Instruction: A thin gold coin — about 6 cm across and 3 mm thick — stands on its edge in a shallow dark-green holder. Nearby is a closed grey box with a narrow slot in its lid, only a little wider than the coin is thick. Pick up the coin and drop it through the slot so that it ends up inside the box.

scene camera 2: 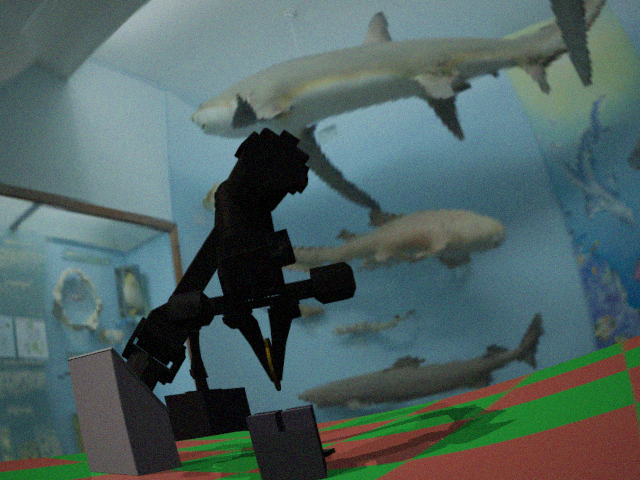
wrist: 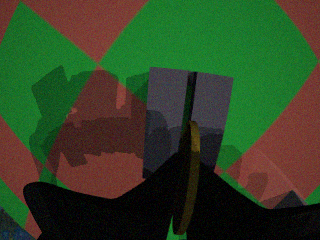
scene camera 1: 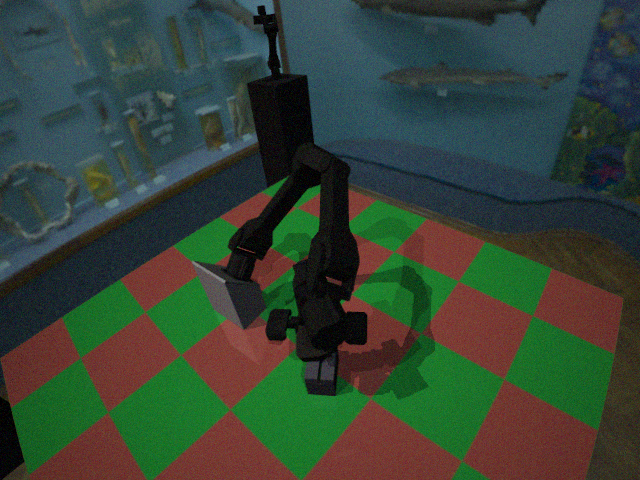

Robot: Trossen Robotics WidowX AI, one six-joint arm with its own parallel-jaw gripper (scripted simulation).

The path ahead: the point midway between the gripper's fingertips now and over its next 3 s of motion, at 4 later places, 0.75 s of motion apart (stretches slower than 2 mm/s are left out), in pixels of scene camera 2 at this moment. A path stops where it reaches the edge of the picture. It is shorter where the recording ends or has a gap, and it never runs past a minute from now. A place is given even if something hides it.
My gripper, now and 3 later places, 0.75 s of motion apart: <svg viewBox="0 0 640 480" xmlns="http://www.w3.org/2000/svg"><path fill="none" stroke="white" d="M276 381L275 384L277 392L279 399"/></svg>
